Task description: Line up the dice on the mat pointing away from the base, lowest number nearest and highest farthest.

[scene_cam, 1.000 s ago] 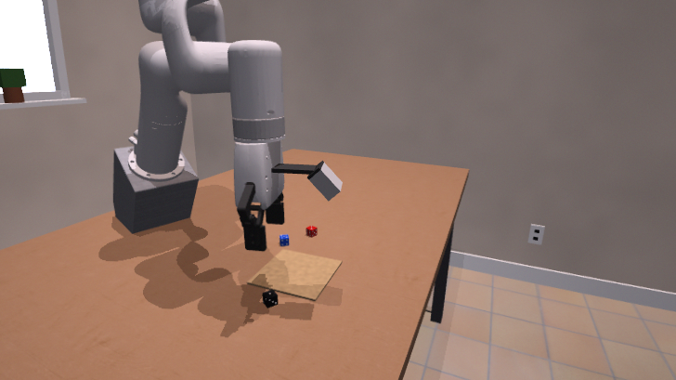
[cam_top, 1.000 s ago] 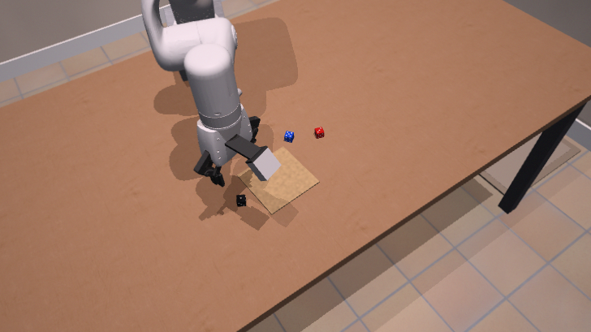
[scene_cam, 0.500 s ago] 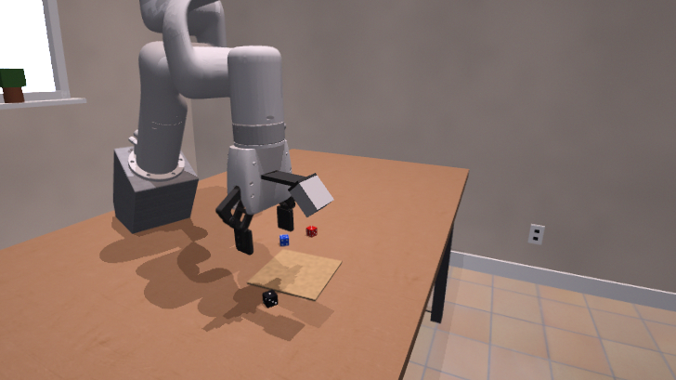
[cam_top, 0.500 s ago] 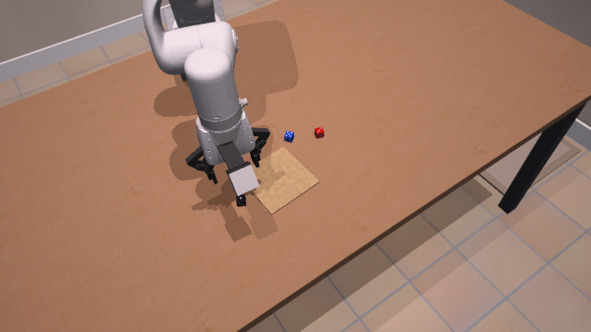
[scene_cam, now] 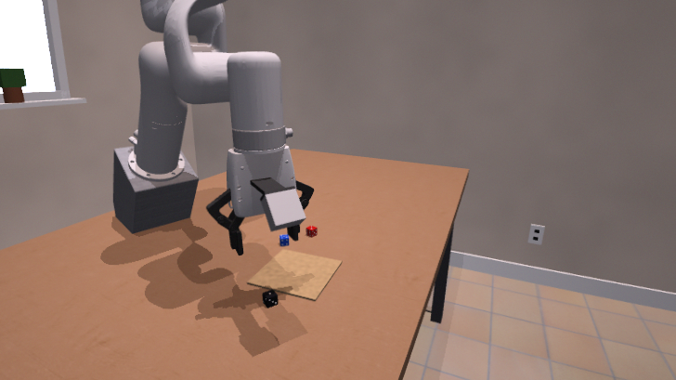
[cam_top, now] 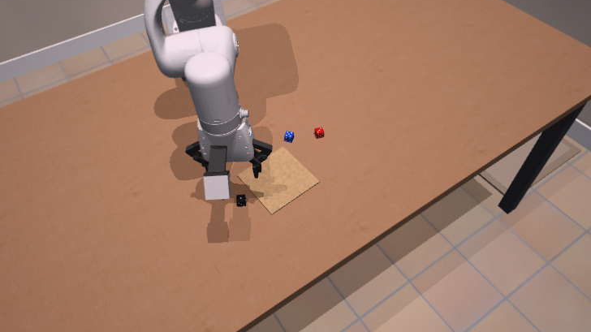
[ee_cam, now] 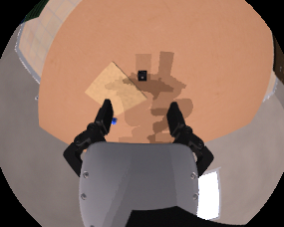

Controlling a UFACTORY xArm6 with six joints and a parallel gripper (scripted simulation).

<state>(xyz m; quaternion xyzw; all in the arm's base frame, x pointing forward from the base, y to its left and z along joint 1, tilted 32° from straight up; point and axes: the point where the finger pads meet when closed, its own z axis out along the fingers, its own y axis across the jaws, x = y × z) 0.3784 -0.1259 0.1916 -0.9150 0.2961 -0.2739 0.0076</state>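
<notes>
Right now the black die is 11 cm below my hand. Round my hand: red die: 4 cm behind, 27 cm to the left, 11 cm below; then tan mat: 10 cm to the left, 12 cm below; then blue die: 8 cm behind, 20 cm to the left, 11 cm below.
</notes>
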